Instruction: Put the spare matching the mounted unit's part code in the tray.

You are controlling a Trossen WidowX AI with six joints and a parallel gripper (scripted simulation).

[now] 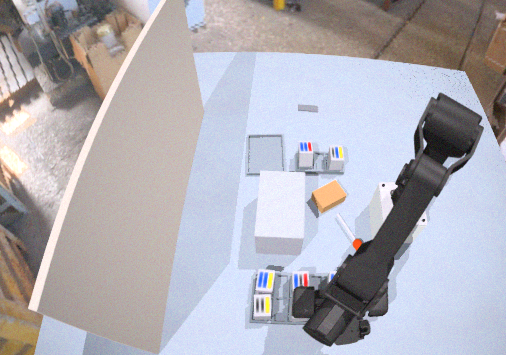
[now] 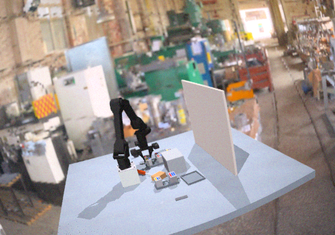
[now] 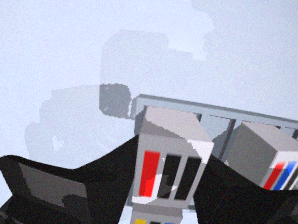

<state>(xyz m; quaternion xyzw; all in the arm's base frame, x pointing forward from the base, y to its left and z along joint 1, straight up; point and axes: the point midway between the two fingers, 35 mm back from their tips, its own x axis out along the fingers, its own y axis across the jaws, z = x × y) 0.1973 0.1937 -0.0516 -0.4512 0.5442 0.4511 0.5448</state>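
Now: gripper tip 9 cm short of the dark grey tray, 44 cm to the left of it and 1 cm above it. From my gripper tip the other things lie so: black tape roll: 2 cm behind, 20 cm to the left, 1 cm above; grey spare block: 2 cm above; mounted unit: 8 cm ahead, 23 cm to the right, 3 cm above.
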